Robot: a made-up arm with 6 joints.
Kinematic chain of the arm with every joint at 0, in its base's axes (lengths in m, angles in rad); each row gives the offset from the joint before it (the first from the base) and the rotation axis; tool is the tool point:
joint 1: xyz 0 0 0.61 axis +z
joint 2: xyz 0.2 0 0 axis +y
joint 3: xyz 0 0 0.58 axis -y
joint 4: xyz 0 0 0.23 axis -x
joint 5: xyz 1.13 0 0 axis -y
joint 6: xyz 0.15 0 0 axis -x
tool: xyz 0 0 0
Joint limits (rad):
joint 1: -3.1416..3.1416
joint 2: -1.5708..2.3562
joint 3: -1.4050..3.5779
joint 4: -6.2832..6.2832
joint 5: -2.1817..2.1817
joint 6: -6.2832..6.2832
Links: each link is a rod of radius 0.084 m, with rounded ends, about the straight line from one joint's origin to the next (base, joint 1, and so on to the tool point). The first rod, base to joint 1, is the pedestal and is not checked.
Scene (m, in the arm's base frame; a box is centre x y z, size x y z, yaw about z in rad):
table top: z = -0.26
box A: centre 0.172 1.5 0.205 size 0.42 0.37 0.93 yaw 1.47
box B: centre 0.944 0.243 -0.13 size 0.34 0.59 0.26 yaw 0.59
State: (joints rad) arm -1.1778 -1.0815 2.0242 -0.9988 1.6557 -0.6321
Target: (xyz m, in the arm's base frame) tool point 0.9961 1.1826 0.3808
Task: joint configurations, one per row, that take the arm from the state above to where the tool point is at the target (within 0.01 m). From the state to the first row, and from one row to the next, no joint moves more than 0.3 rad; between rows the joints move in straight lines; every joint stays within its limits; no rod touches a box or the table.
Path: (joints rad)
1: -1.4715 -1.0835 1.8684 -0.9773 1.5361 -0.6321
2: -1.7652 -1.0854 1.7126 -0.9558 1.4164 -0.6321
3: -2.0541 -1.2390 1.7360 -0.9240 1.3422 -0.6321
4: -2.3430 -1.3926 1.7593 -0.8923 1.2679 -0.6321

